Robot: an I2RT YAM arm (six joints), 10 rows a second.
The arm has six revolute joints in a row. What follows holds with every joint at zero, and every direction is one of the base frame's.
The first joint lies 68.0 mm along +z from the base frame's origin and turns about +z.
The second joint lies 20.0 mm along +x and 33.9 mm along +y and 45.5 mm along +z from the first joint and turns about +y.
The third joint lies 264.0 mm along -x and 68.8 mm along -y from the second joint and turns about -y.
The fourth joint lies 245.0 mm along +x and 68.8 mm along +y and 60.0 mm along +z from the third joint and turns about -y.
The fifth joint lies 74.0 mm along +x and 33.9 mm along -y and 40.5 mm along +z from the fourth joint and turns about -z.
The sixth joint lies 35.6 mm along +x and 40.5 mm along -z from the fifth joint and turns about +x.
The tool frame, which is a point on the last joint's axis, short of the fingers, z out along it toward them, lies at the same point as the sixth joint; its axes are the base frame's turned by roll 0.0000, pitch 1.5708 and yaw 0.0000 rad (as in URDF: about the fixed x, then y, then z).
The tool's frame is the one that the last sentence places.
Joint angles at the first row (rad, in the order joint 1, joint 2, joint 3, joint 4, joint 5, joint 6):
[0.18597, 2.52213, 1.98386, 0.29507, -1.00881, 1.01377]
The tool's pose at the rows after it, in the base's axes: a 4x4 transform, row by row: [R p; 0 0 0 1], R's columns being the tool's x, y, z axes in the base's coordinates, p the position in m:
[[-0.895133, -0.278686, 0.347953, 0.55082], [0.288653, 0.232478, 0.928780, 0.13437], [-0.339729, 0.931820, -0.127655, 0.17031], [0, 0, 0, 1]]
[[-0.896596, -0.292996, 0.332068, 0.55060], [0.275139, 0.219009, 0.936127, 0.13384], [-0.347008, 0.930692, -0.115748, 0.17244], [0, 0, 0, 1]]
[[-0.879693, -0.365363, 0.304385, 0.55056], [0.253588, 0.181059, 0.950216, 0.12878], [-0.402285, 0.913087, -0.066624, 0.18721], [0, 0, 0, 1]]
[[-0.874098, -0.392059, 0.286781, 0.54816], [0.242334, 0.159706, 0.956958, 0.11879], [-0.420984, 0.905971, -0.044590, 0.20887], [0, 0, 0, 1]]
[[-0.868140, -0.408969, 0.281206, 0.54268], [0.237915, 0.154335, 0.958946, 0.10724], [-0.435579, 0.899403, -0.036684, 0.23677], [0, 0, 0, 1]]
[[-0.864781, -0.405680, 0.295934, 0.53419], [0.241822, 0.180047, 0.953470, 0.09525], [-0.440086, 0.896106, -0.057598, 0.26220], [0, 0, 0, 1]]
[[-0.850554, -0.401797, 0.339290, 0.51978], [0.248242, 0.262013, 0.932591, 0.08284], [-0.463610, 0.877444, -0.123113, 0.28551], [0, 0, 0, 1]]
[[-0.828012, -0.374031, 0.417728, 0.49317], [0.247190, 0.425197, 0.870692, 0.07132], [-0.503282, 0.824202, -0.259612, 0.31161], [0, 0, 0, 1]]
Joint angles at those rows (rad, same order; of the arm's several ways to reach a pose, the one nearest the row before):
[0.18597, 2.52213, 1.98389, 0.29467, -1.01300, 1.01339]
[0.18444, 2.52096, 1.98421, 0.30844, -1.03399, 1.01682]
[0.17415, 2.50611, 1.98426, 0.37936, -1.08243, 1.02979]
[0.15621, 2.46645, 1.98426, 0.37937, -1.12135, 1.04314]
[0.13638, 2.40695, 1.98428, 0.33322, -1.14766, 1.03819]
[0.11654, 2.33865, 1.98426, 0.21305, -1.14957, 0.98516]
[0.09746, 2.25508, 1.98423, -0.00897, -1.10876, 0.83295]
[0.08411, 2.14410, 1.98426, -0.32788, -0.98364, 0.60673]

